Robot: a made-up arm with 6 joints.
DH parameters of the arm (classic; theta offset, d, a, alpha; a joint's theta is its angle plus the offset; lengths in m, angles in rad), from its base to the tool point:
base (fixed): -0.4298 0 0.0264 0
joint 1: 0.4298 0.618 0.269 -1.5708
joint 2: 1.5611 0 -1.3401 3.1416
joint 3: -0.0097 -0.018 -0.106 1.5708
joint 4: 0 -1.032 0.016 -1.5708
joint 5: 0 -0.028 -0.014 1.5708
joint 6: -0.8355 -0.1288 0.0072 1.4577
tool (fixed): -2.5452 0.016 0 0
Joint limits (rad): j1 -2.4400..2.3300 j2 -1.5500..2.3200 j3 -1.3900..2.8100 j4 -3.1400..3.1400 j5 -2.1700..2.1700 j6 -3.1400..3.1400
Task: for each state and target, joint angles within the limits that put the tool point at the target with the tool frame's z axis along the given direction. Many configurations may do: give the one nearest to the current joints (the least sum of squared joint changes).
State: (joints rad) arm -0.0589 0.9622 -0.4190 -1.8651 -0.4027 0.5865
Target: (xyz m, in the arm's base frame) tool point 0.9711 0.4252 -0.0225 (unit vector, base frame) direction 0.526 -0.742 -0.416
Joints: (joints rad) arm 0.3786 1.2719 -0.9028 -2.0943 -0.5647 0.1994
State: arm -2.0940 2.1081 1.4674 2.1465 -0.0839 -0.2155
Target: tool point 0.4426 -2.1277 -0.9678 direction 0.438 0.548 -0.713
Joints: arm -1.3528 2.1250 1.1651 2.0779 -0.4953 -0.3128
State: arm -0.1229 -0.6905 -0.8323 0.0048 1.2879 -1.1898
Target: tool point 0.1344 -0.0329 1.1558 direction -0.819 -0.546 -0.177
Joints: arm -0.1161 -1.0677 -1.3741 -0.4246 1.5476 -1.5804
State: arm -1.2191 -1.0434 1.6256 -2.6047 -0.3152 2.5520
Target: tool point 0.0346 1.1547 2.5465 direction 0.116 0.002 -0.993
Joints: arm -1.5521 -0.3930 1.9112 -2.7840 -0.7247 2.2812
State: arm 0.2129 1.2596 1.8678 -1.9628 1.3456 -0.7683
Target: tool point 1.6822 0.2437 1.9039 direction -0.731 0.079 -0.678
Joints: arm 0.2047 1.3437 2.6889 -1.8744 1.8741 -0.2783
